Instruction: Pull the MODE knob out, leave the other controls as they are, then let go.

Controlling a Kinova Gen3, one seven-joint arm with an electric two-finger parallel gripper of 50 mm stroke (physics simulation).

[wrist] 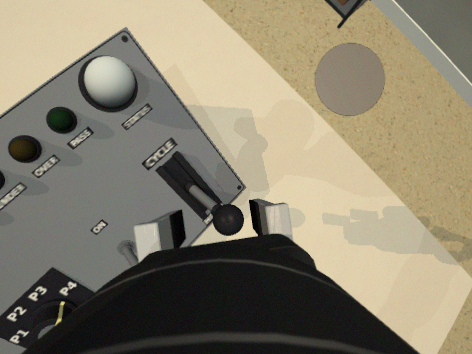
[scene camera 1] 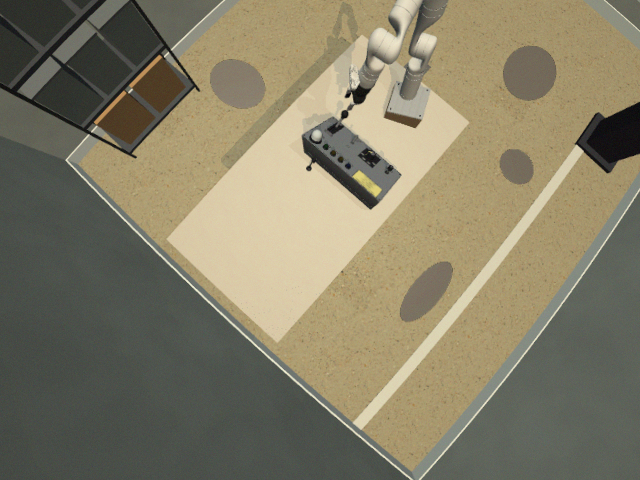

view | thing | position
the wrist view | my gripper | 217, 219
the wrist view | black-ball lever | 228, 219
